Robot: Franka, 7 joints.
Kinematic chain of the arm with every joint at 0, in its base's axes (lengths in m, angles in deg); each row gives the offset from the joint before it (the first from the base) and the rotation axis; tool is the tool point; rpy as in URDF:
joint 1: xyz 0 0 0.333 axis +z
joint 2: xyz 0 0 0 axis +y
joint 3: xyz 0 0 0.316 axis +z
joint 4: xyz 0.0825 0 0 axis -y
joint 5: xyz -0.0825 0 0.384 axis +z
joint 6: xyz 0 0 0 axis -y
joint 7: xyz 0.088 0 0 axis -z
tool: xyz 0 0 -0.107 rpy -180 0 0
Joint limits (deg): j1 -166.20..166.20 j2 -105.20..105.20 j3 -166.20..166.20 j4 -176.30..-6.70 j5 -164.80..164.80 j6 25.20..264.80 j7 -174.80..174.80
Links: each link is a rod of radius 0.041 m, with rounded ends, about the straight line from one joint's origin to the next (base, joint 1, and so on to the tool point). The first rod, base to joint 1, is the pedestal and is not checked.
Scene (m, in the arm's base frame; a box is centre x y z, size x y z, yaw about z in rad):
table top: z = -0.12
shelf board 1: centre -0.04 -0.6 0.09 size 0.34 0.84 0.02 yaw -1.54
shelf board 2: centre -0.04 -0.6 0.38 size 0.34 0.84 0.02 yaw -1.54
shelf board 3: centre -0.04 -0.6 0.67 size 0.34 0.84 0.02 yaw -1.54
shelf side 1: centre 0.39 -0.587 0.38 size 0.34 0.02 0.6 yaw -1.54
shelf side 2: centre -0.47 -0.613 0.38 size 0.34 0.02 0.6 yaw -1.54
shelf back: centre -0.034 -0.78 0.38 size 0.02 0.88 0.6 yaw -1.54
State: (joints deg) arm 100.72 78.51 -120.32 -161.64 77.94 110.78 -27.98
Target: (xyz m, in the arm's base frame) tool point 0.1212 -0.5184 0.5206
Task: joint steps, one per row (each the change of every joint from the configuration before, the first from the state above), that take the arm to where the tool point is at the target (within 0.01 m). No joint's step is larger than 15 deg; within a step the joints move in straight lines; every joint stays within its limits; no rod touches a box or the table.
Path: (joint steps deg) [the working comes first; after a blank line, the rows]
Joints at the target: 65.18 12.74 -147.17 -124.00 81.61 127.52 -27.98
Straight joint move there: clear.

1: -7.11 -13.15 -5.37 7.53 0.73 3.35 0.00
2: -7.11 -13.16 -5.37 7.53 0.74 3.34 0.00
3: -7.11 -13.15 -5.37 7.52 0.73 3.35 0.00
4: -7.10 -13.15 -5.37 7.53 0.73 3.35 0.00
5: -7.11 -13.16 -5.37 7.53 0.74 3.35 0.00

